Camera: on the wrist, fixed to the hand. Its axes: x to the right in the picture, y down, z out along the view.
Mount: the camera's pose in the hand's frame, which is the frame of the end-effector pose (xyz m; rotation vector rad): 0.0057 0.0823 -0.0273 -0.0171 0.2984 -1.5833
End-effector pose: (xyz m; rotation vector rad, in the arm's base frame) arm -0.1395 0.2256 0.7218 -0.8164 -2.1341 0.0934
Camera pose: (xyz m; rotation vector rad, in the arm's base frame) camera -0.0793 0.2880 0.7162 0.9224 -1.9097 -0.7953
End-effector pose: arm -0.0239 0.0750 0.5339 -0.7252 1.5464 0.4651
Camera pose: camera -0.1002 0.1145 0.5210 -1.7752 0.7934 -0.8383
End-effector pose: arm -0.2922 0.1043 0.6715 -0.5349 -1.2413 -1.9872
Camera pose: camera -0.2329 0.0552 0.7118 -0.8178 1.1715 2.2549
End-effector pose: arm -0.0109 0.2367 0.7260 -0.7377 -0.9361 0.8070
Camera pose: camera -0.0063 0.2773 0.6493 0.0311 -0.9283 -0.6886
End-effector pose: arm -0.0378 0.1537 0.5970 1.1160 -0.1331 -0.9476
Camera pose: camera 0.0279 0.1778 0.6485 1.2386 1.1652 -2.0960
